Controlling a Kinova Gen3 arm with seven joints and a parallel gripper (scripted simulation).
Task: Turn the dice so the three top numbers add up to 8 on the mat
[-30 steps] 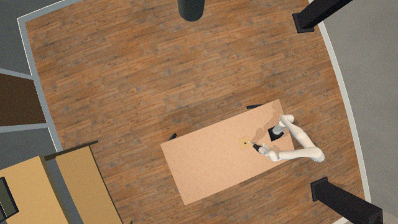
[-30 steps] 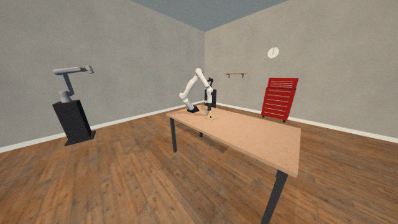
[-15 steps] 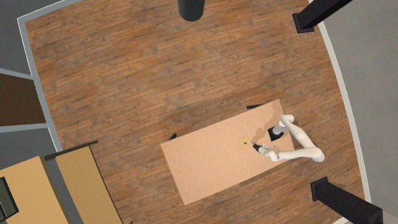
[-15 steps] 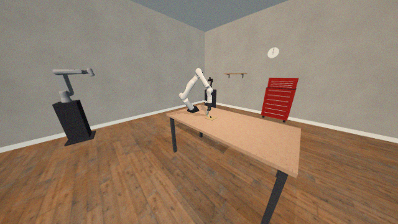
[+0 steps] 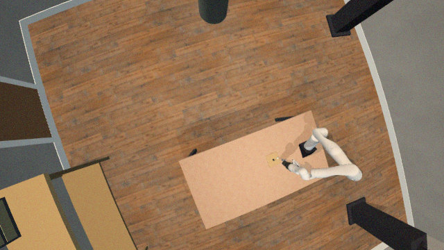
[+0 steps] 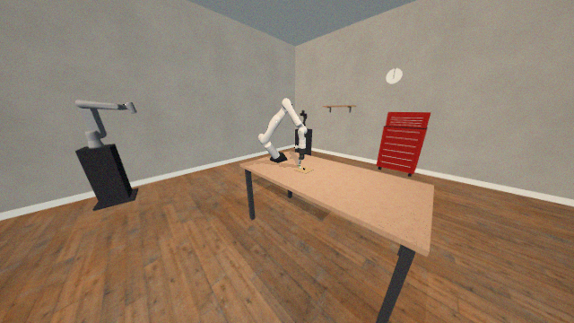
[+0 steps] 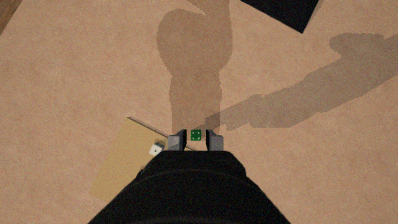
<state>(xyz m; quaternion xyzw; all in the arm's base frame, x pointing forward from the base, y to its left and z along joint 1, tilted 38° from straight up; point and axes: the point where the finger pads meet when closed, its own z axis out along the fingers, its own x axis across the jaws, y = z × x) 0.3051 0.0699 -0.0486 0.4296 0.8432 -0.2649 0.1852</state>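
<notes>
Right now my hand is 40 mm above the green die. From my hand the other things lie so: black die (100 mm ahead, 30 mm to the right, 30 mm below); tan mat (100 mm ahead, 30 mm to the right, 40 mm below); white die (50 mm ahead, 40 mm to the right, 30 mm below).
</notes>
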